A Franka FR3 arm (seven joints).
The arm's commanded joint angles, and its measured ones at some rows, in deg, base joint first. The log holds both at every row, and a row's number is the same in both.
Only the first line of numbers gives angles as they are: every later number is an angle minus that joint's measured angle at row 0.
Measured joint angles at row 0:
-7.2, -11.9, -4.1, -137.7, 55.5, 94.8, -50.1
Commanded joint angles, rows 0 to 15:
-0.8, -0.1, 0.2, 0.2, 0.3, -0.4, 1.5
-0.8, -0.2, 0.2, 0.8, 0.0, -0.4, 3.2
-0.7, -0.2, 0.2, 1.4, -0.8, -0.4, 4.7
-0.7, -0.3, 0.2, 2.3, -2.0, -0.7, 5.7
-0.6, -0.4, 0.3, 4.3, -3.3, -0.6, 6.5
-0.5, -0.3, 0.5, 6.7, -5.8, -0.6, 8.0
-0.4, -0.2, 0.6, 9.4, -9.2, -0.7, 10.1
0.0, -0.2, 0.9, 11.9, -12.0, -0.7, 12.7
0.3, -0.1, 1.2, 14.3, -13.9, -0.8, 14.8
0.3, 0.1, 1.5, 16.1, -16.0, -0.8, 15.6
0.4, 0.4, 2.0, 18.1, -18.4, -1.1, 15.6
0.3, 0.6, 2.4, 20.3, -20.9, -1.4, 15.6
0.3, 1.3, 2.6, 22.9, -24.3, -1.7, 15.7
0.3, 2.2, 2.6, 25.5, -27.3, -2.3, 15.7
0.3, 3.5, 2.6, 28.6, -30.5, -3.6, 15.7
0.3, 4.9, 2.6, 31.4, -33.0, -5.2, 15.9
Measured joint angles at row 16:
0.2, 0.2, 2.6, 22.1, -25.6, -0.6, 14.8
